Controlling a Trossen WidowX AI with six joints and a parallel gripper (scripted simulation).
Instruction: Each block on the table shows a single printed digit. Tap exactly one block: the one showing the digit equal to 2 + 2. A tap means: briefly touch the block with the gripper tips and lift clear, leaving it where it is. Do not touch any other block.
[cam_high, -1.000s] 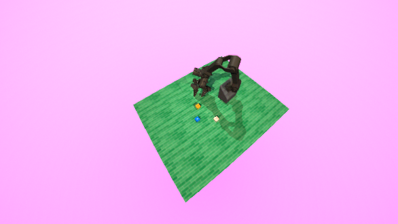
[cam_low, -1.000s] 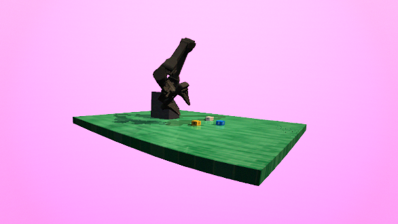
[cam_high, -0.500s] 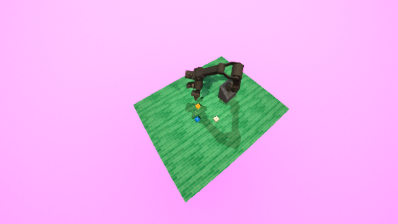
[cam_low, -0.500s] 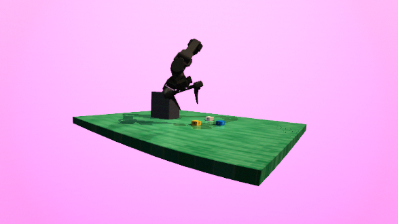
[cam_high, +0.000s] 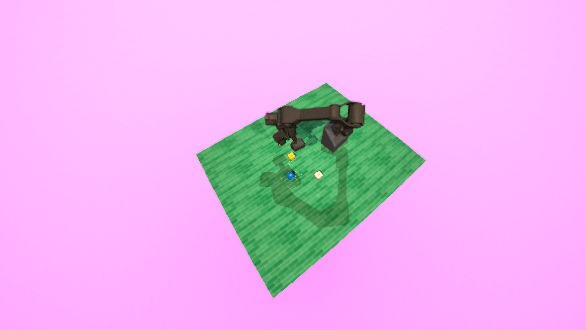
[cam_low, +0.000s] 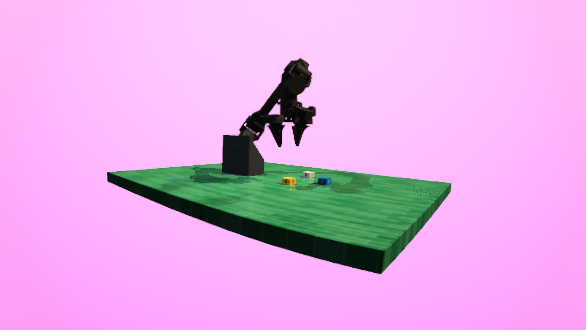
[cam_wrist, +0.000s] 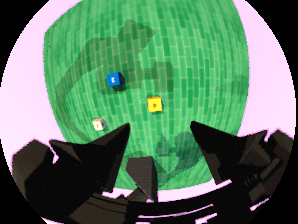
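My gripper tip is 110 mm above the orange block. Round my gripper tip: cream block (20 mm behind, 200 mm to the left, 110 mm below); then blue block (90 mm ahead, 90 mm to the left, 110 mm below).
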